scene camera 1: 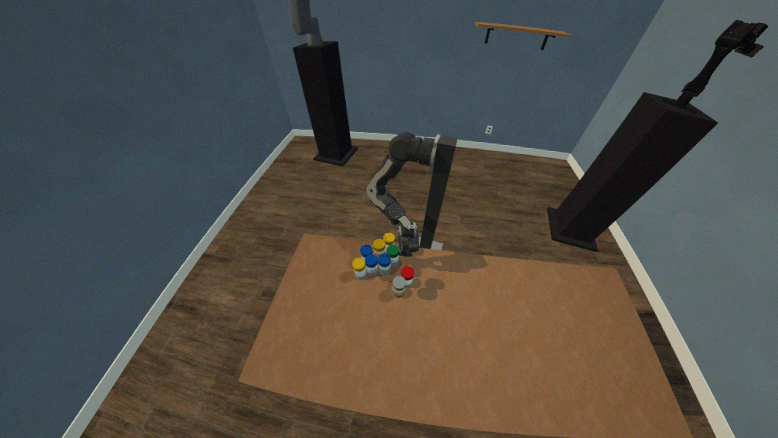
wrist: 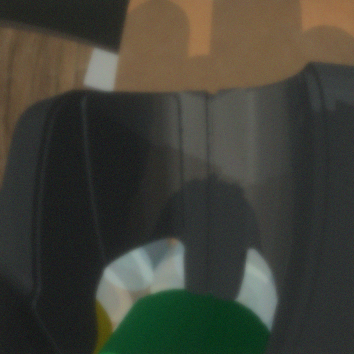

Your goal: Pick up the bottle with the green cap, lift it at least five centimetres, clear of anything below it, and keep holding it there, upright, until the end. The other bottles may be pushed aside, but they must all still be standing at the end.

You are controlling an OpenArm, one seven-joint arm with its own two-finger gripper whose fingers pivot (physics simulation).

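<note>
The bottle with the green cap stands upright on the brown mat, at the right side of a cluster of bottles. My gripper is just to the right of it in the scene view. Its two fingers meet along a seam in the wrist view, shut with nothing between them. Their tips are close to the green cap's edge; whether they touch it cannot be told. Clear bottle sides show through the gaps around the fingers.
Yellow-capped bottles and blue-capped bottles stand close around it. A red-capped bottle and a grey-capped bottle stand nearer the camera. The arm's dark post rises behind.
</note>
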